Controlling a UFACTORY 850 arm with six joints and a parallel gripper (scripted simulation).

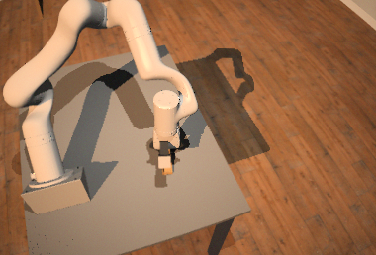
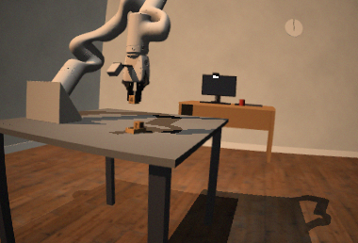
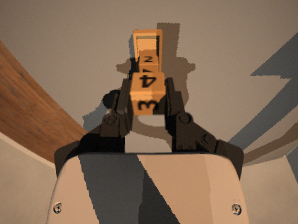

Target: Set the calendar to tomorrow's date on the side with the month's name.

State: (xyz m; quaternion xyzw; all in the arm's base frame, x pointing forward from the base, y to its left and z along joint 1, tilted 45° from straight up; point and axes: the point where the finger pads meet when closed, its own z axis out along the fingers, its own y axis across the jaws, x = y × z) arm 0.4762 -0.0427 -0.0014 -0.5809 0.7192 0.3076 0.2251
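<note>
Right now the calendar cube is 10 mm ahead of my hand, 30 mm to the left of it and 110 mm below it. Round my hand: orange cube 10 mm below; then orange tray 20 mm to the left, 130 mm below.
</note>
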